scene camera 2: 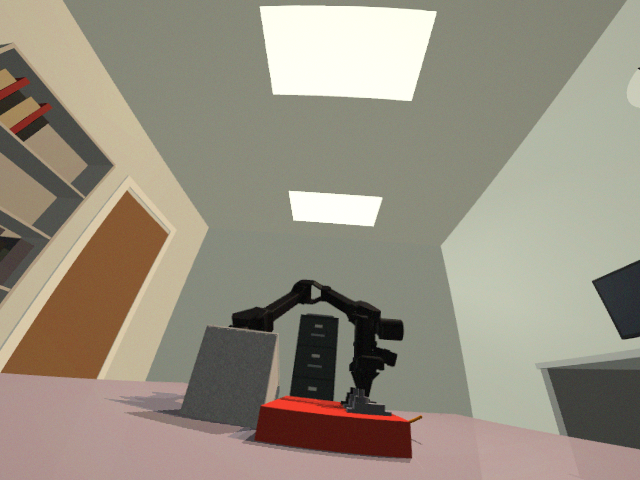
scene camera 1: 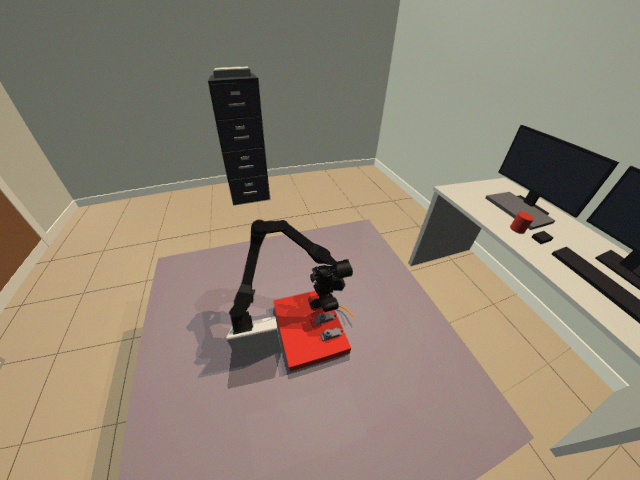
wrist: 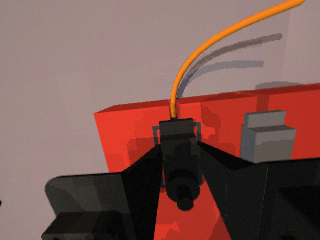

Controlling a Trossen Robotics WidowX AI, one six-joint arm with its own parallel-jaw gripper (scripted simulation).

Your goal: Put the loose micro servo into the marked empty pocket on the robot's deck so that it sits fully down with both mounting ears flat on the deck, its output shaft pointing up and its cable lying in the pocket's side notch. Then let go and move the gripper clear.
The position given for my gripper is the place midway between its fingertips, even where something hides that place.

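Through scene camera 2 I see my gripper (scene camera 2: 363,403), and in the wrist view, too, there is my gripper (wrist: 178,147).
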